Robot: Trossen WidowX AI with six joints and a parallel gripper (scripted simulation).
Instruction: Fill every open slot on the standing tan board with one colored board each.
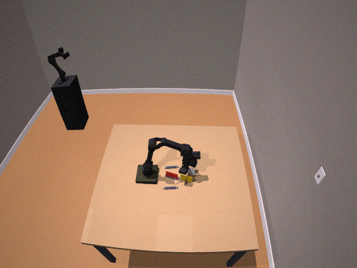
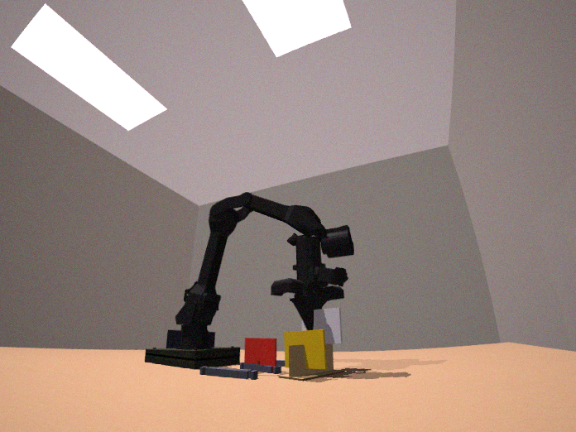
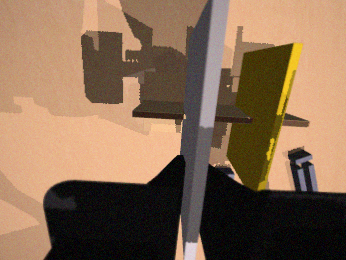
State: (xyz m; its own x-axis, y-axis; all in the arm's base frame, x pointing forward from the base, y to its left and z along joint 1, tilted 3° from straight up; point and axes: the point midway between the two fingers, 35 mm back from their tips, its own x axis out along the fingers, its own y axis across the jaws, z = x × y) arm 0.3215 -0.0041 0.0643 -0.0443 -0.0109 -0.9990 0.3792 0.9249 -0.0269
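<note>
Right now my gripper tip is 20 mm short of the grey board and 10 mm to the left of it. Round my gripper tip: red board: 120 mm behind, 60 mm below, 10 mm to the right; yellow board: 60 mm to the right, 40 mm below; tan board: 60 mm below, 30 mm to the right, 10 mm ahead.
</note>
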